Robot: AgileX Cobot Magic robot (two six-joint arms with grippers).
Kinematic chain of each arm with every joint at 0, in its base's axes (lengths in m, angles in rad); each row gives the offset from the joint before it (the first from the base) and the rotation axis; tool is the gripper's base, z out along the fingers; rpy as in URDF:
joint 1: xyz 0 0 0.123 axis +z
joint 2: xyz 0 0 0 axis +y
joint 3: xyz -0.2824 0 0.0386 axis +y
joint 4: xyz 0.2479 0 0.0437 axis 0.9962 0 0.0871
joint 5: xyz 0 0 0 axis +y
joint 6: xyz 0.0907 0 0.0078 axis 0.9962 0 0.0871
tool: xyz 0 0 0 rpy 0 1.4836 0
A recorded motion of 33 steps. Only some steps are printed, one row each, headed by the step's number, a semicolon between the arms.
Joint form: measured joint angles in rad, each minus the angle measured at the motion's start. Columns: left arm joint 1, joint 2, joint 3, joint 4, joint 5, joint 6; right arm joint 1, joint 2, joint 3, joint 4, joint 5, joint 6.
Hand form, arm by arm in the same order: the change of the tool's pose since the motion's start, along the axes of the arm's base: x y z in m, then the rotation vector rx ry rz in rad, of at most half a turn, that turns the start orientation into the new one. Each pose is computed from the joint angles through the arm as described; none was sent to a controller.
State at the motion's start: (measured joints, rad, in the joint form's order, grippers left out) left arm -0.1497 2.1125 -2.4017 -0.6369 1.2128 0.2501; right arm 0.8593 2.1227 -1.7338 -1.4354 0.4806 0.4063
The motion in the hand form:
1: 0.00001 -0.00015 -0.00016 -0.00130 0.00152 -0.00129; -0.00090 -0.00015 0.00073 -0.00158 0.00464 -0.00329
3: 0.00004 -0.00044 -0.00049 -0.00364 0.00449 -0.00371; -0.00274 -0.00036 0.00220 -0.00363 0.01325 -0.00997
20: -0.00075 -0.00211 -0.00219 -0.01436 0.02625 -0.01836; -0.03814 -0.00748 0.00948 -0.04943 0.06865 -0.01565
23: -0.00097 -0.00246 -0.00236 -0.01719 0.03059 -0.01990; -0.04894 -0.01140 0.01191 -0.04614 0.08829 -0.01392
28: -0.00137 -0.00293 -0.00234 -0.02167 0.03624 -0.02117; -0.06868 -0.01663 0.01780 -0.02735 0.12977 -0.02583
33: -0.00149 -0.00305 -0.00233 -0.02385 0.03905 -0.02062; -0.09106 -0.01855 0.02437 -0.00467 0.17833 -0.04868
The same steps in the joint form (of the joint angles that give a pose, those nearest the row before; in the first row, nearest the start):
1: 0.0000 0.0006 -0.0004 -0.0018 0.0013 -0.0001; 0.0018 -0.0026 -0.0001 0.0159 0.0051 -0.0136
3: 0.0000 0.0019 -0.0012 -0.0052 0.0037 -0.0004; 0.0055 -0.0078 -0.0003 0.0443 0.0155 -0.0367
20: -0.0007 0.0064 -0.0033 -0.0217 0.0225 -0.0049; 0.0612 -0.1126 0.1229 0.1424 0.0799 -0.1129
23: -0.0009 0.0068 -0.0033 -0.0245 0.0252 -0.0073; 0.0753 -0.1495 0.1667 0.1636 0.0869 -0.1131
28: -0.0014 0.0068 -0.0033 -0.0283 0.0284 -0.0115; 0.1071 -0.2090 0.2249 0.2200 0.1180 -0.1134
33: -0.0015 0.0068 -0.0034 -0.0295 0.0294 -0.0144; 0.1532 -0.2600 0.2625 0.2916 0.1740 -0.1138

